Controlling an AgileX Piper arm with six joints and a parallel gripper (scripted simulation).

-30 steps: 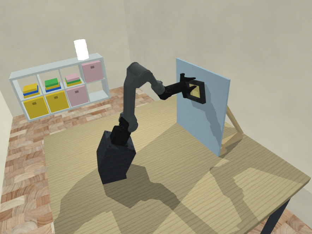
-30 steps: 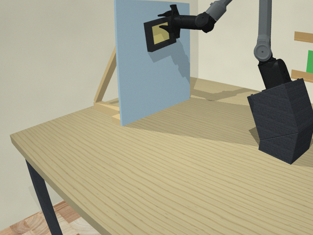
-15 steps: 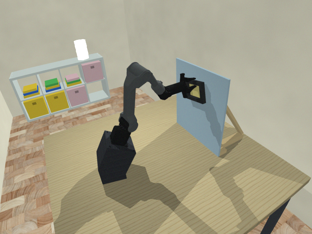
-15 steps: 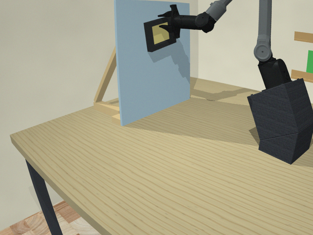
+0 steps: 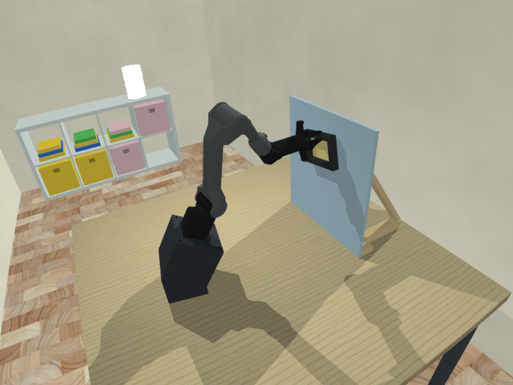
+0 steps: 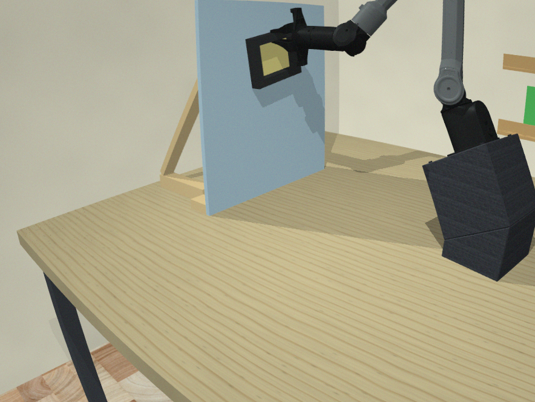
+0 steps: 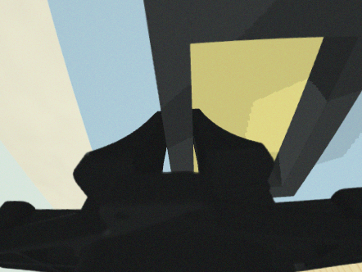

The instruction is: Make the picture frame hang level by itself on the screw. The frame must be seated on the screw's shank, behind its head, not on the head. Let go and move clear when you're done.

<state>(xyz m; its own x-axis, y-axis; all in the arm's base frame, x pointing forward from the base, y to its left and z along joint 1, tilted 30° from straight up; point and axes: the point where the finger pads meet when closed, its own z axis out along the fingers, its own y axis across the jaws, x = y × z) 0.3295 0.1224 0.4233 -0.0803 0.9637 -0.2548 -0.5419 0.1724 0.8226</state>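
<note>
Now: hand 5 cm above the black picture frame and 1 cm short of it. Also, from my hand: blue wall board 16 cm below, 3 cm ahead.
</note>
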